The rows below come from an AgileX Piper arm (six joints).
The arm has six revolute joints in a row. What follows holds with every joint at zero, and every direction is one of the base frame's.
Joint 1 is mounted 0.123 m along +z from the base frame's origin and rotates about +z.
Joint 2 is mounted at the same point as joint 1 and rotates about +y.
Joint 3 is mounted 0.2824 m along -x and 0.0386 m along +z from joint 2 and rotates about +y.
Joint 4 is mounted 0.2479 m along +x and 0.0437 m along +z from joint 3 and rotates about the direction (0.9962, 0, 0.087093).
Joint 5 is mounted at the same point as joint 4 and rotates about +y.
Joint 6 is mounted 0.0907 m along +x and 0.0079 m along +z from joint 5 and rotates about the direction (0.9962, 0, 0.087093).
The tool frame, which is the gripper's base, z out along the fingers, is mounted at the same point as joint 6; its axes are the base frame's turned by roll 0, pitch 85.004 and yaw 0 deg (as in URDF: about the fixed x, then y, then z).
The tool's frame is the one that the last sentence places.
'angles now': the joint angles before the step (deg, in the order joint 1, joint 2, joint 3, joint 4, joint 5, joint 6). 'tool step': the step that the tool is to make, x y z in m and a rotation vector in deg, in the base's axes. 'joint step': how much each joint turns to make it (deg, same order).
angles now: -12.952, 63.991, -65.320, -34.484, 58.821, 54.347
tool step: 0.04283, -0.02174, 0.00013, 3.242, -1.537, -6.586
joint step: -2.548, 10.238, -8.080, -0.001, 0.110, 6.067
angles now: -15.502, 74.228, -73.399, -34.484, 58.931, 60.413
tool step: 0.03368, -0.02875, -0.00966, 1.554, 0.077, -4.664
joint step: -3.675, 8.746, -6.261, 0.193, -1.007, 2.321
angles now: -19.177, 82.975, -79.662, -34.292, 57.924, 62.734
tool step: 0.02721, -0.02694, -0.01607, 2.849, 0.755, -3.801
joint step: -3.137, 7.829, -5.620, 1.858, -0.034, 1.000
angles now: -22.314, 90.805, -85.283, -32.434, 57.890, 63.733
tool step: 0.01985, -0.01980, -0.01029, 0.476, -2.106, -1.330
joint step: -1.992, 5.045, -3.664, 0.537, -3.013, 1.299
